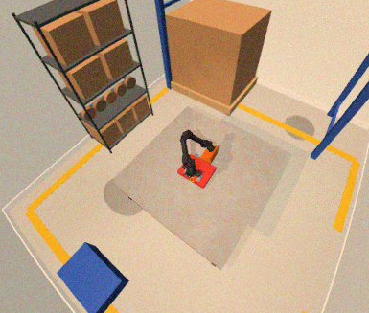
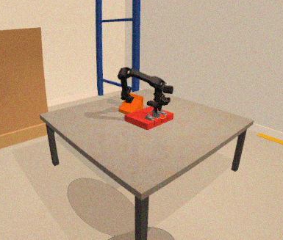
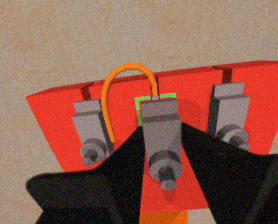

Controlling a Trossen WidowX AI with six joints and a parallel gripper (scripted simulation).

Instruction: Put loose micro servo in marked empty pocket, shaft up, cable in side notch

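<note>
Now: gripper tip 12 cm past the red robot deck, 1 cm to the right of it and 6 cm above it.
</note>
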